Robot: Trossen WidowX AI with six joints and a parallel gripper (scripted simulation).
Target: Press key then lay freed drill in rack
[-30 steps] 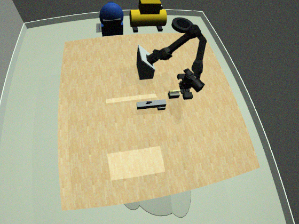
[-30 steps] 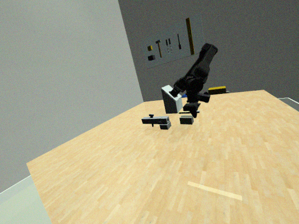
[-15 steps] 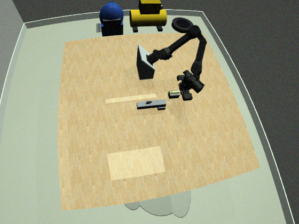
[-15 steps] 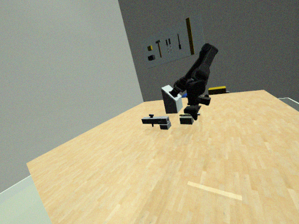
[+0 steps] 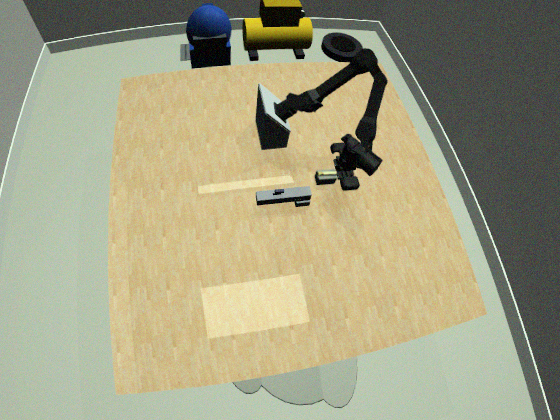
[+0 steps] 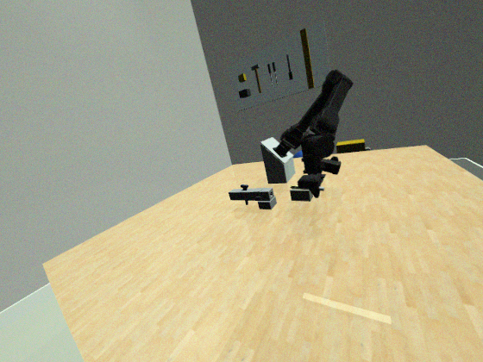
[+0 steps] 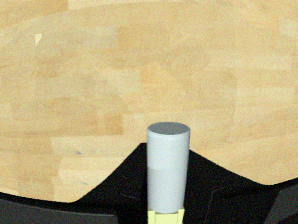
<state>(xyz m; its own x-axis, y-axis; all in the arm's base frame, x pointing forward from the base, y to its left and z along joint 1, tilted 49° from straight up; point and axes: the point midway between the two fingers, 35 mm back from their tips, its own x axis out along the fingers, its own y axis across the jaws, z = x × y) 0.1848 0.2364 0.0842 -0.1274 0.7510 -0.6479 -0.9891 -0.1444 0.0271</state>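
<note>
Right now the drill bit is 40 mm to the right of my gripper tip and 40 mm above it. Also, from my gripper tip: rack (50 mm to the right, 10 mm above); dark key (240 mm to the right, 90 mm ahead, 40 mm above).
</note>
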